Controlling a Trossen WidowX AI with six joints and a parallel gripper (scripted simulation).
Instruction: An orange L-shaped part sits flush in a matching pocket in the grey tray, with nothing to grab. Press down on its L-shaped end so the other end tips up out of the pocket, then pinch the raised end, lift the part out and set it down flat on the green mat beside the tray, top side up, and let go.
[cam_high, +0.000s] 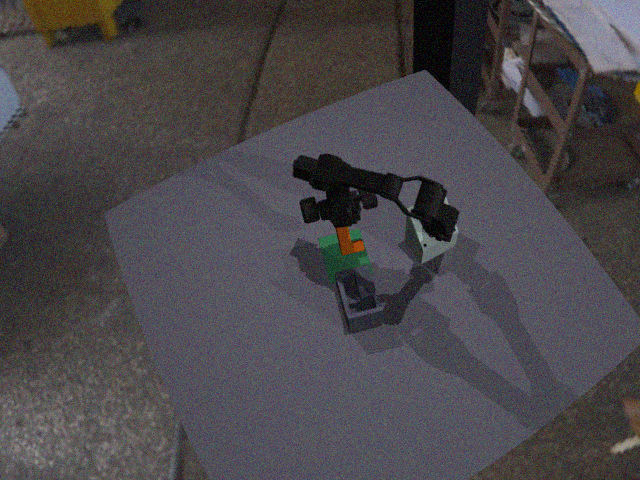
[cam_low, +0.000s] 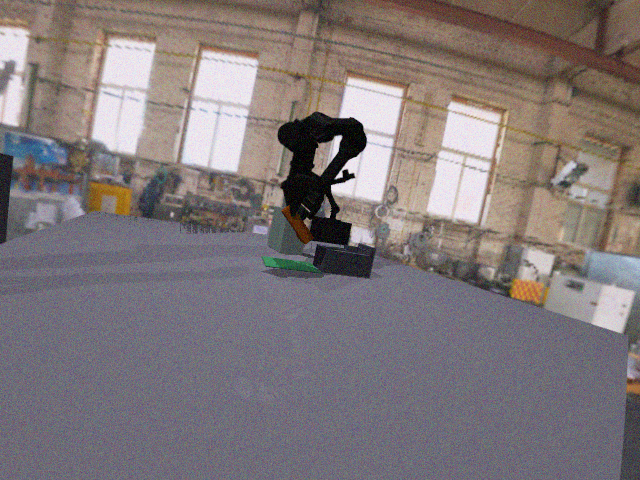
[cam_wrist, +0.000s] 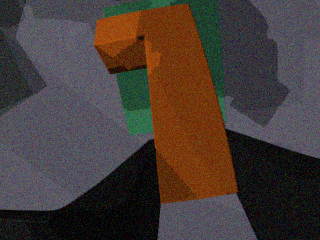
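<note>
My gripper tip is now 150 mm above the green mat, 20 mm to the right of it and 10 mm short of it. Round my gripper tip: orange L-shaped part (40 mm to the left, 30 mm below).
</note>
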